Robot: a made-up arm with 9 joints. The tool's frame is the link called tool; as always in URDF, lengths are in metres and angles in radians. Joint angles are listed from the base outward.
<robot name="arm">
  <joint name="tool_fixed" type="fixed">
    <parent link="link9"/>
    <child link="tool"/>
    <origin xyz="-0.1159 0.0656 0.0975"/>
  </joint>
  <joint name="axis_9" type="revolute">
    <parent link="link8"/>
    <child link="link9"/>
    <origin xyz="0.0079 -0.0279 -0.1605"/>
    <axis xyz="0 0 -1"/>
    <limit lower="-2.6" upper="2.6"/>
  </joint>
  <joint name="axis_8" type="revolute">
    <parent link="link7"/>
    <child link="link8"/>
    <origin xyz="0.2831 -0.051 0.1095"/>
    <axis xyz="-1 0 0"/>
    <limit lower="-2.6" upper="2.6"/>
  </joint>
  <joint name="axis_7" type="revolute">
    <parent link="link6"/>
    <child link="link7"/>
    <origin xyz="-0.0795 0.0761 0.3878"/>
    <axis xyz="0 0 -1"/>
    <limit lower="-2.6" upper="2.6"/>
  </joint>
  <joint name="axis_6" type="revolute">
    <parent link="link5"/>
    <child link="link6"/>
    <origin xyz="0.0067 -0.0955 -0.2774"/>
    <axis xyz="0 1 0"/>
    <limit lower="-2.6" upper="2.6"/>
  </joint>
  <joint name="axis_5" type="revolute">
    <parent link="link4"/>
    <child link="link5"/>
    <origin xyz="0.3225 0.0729 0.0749"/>
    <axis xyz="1 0 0"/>
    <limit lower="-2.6" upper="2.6"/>
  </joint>
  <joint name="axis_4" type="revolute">
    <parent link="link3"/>
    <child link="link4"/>
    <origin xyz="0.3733 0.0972 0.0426"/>
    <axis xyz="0 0 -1"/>
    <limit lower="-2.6" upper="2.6"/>
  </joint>
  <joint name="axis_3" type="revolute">
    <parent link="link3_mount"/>
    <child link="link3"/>
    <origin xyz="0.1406 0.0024 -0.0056"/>
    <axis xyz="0 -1 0"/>
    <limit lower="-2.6" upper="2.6"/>
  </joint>
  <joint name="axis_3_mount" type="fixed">
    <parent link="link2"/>
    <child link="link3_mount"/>
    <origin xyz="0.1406 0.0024 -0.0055"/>
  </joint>
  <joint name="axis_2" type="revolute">
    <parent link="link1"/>
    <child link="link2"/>
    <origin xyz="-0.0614 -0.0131 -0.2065"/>
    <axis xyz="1 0 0"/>
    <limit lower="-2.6" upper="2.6"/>
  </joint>
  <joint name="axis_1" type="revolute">
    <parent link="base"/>
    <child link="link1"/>
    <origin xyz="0 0 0.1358"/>
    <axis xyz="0 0 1"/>
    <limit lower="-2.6" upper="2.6"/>
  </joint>
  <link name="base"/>
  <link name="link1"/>
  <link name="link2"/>
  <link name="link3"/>
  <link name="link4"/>
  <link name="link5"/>
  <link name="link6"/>
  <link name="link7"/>
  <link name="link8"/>
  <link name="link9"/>
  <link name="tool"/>
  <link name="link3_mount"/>
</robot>
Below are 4 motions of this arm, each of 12 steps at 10 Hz.
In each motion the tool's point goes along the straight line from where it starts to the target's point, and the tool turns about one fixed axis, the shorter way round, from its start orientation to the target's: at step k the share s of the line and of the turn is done. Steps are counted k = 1, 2, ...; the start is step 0. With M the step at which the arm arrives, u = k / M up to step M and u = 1 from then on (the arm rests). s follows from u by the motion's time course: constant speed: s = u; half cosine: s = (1 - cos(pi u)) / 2; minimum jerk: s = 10 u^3 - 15 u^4 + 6 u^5.
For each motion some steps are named. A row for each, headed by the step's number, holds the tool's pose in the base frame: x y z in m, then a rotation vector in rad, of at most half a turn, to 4 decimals.
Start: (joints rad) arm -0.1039 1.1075 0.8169 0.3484 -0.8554 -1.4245 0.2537 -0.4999 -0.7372
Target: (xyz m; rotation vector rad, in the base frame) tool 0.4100 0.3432 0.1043 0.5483 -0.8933 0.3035
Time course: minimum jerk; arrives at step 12
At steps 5, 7, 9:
5: 0.3323 -0.0579 0.0660 -0.1310 -1.4424 -0.0924
7: 0.3688 0.1304 0.0840 0.1985 -1.2007 0.0994
9: 0.3977 0.2796 0.0982 0.4464 -0.9887 0.2440

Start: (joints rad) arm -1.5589 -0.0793 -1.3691 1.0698 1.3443 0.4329 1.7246 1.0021 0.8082
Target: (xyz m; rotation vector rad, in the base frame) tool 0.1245 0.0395 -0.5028 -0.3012 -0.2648 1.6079
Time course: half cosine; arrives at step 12
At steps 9, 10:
9: 0.0630 0.0045 -0.5029 -0.3592 -0.5119 1.4811
10: 0.0964 0.0235 -0.5028 -0.3283 -0.3788 1.5520

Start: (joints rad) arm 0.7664 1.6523 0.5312 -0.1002 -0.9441 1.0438 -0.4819 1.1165 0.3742
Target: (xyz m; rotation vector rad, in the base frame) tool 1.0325 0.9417 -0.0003 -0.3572 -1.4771 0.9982
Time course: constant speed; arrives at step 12
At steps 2, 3, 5, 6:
2: 1.2182 0.5017 -0.0150 -0.2456 -0.0973 0.9653
3: 1.1997 0.5457 -0.0135 -0.2600 -0.2336 0.9821
5: 1.1625 0.6337 -0.0106 -0.2867 -0.5076 1.0072
6: 1.1439 0.6777 -0.0091 -0.2990 -0.6452 1.0153

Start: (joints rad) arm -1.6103 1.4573 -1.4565 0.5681 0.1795 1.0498 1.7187 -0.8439 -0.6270
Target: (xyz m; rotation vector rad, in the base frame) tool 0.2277 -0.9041 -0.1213 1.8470 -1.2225 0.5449
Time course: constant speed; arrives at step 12
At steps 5, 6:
5: 0.5403 -0.6582 -0.3355 1.8794 0.3405 -0.5653
6: 0.4957 -0.6933 -0.3049 1.9365 0.1163 -0.4167

